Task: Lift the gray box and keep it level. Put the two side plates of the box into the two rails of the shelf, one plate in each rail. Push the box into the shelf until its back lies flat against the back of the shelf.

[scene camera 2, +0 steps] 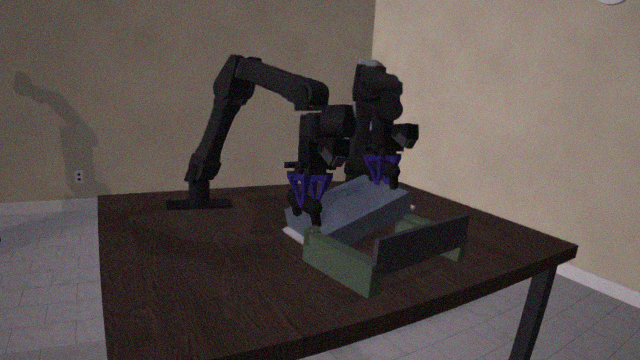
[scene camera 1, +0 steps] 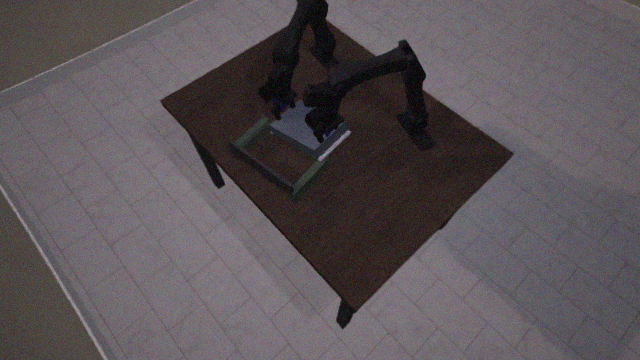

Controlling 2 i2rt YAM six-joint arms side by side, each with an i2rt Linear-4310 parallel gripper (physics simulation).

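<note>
The gray box [scene camera 1: 296,131] [scene camera 2: 362,206] is at the open side of the shelf, its front corners close to the rail ends. The shelf has two green rails [scene camera 1: 307,180] [scene camera 2: 340,262] and a dark back panel [scene camera 1: 262,166] [scene camera 2: 425,246]. My left gripper [scene camera 1: 330,131] [scene camera 2: 384,183] is shut on the box's side at the right of the picture. My right gripper [scene camera 1: 285,108] [scene camera 2: 306,215] is shut on its side at the left. The box looks roughly level. Whether its side plates are in the rails cannot be told.
A white strip [scene camera 1: 335,146] [scene camera 2: 294,235] lies low along the side of the box. The shelf stands on the dark wooden table [scene camera 1: 400,180] [scene camera 2: 200,270] near one table edge. Both arms reach over the box from the far side.
</note>
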